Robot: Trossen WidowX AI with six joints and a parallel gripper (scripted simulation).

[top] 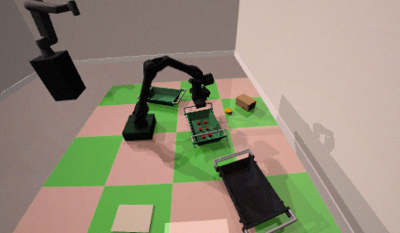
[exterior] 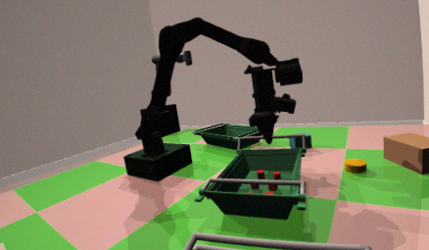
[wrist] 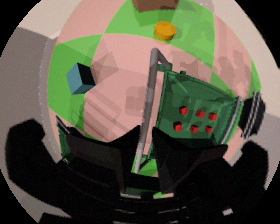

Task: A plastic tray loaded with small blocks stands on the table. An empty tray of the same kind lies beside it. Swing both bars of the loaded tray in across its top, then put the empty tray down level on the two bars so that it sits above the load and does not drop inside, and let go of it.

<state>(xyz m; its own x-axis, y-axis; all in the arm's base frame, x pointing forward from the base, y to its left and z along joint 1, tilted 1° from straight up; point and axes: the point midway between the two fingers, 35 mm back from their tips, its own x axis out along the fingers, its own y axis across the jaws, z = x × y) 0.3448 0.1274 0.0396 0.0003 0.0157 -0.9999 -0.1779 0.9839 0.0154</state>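
My gripper tip is 260 mm past the green tray, 230 mm to the right of it and 30 mm above it. From my gripper tip the other things lie so: blue block (190 mm to the left, 50 mm below, 40 mm ahead); brown box (350 mm ahead, 70 mm to the left, 40 mm below); orange disc (220 mm ahead, 60 mm below, 10 mm to the left).
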